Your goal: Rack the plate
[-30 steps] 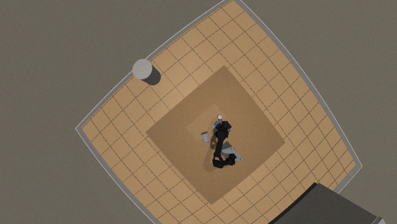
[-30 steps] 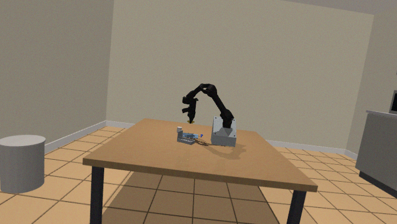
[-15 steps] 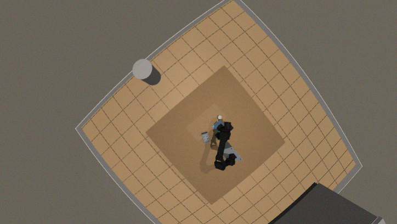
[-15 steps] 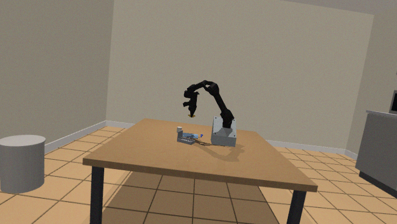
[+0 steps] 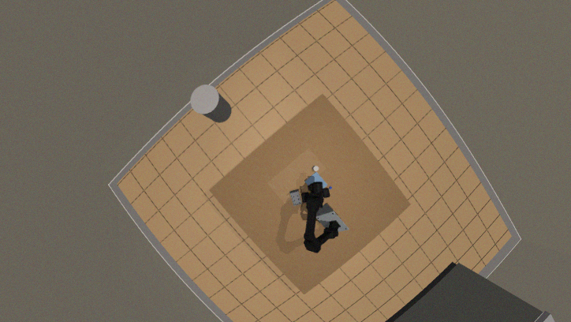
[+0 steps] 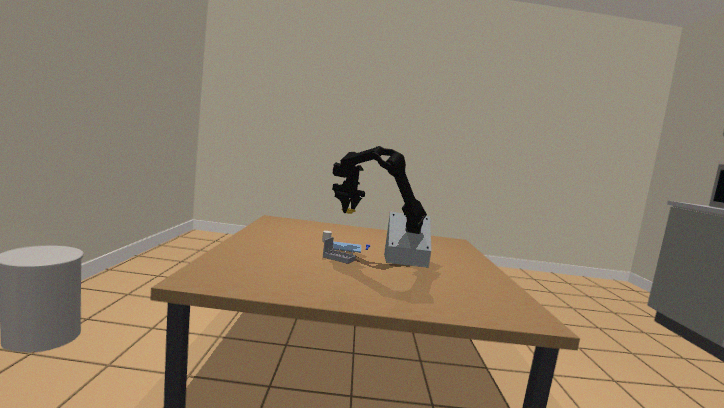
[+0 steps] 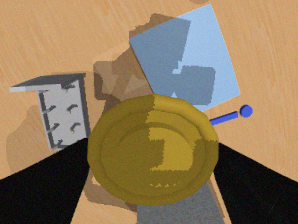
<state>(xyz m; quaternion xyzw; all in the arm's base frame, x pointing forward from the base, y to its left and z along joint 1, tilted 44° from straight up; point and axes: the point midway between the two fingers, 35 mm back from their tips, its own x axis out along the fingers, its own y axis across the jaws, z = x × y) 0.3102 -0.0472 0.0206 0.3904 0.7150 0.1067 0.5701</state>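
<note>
The grey dish rack lies 10 mm ahead of my gripper tip, 140 mm to the left of it and 160 mm below it. Also, from my gripper tip: white cup (100 mm ahead, 140 mm to the right, 160 mm below); light blue mat (70 mm to the right, 180 mm below); yellow plate (10 mm above).
</note>
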